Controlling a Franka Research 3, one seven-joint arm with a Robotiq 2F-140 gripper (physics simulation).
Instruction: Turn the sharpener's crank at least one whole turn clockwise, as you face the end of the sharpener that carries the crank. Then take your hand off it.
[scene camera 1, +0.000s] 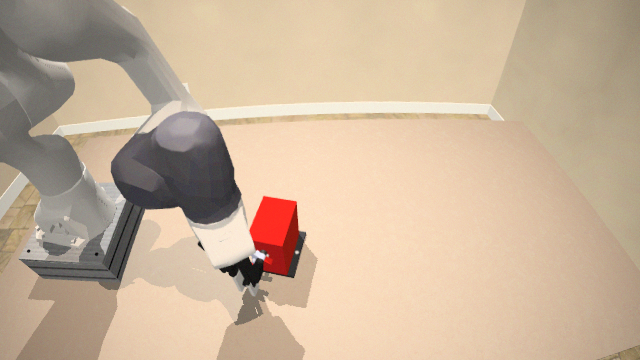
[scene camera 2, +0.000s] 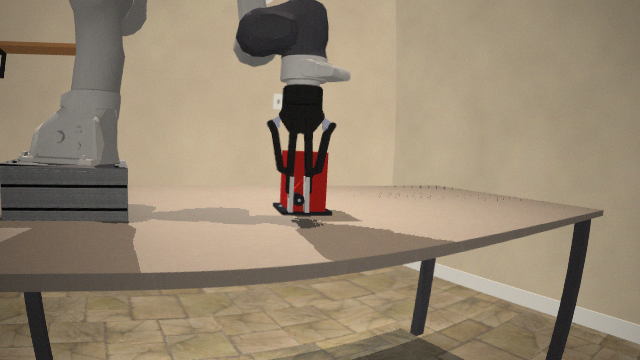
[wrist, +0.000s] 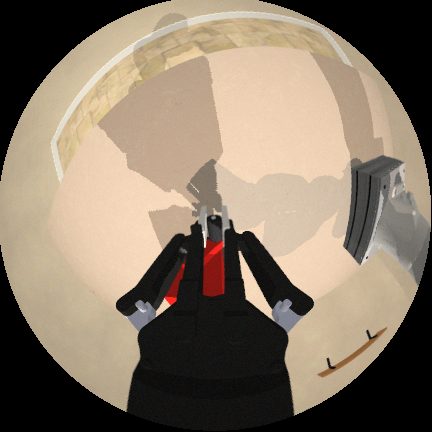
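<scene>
The sharpener (scene camera 1: 275, 220) (scene camera 2: 323, 195) (wrist: 213, 275) is an upright red box on a thin dark base plate (scene camera 1: 298, 256). Its crank end faces scene camera 2. The crank's black round knob (scene camera 2: 298, 200) (wrist: 214, 232) is low in front of that face, slightly left of its middle in scene view 2. Part of the red crank arm (scene camera 1: 268, 261) shows beside the fingers. My gripper (scene camera 1: 247, 288) (scene camera 2: 299, 194) (wrist: 213, 213) points down in front of the crank end and is shut on the knob, with one pale fingertip on each side. The fingers hide much of the crank.
The sharpener stands on a beige table (scene camera 1: 425, 225) (scene camera 2: 200, 250). The arm's grey mounting block (scene camera 1: 70, 267) (scene camera 2: 65, 197) (wrist: 364, 210) is to the left in both scene views. A brown wall shelf (scene camera 2: 40, 48) (wrist: 352, 353) is far behind it. My wrist overhangs the sharpener's near left side in scene view 1.
</scene>
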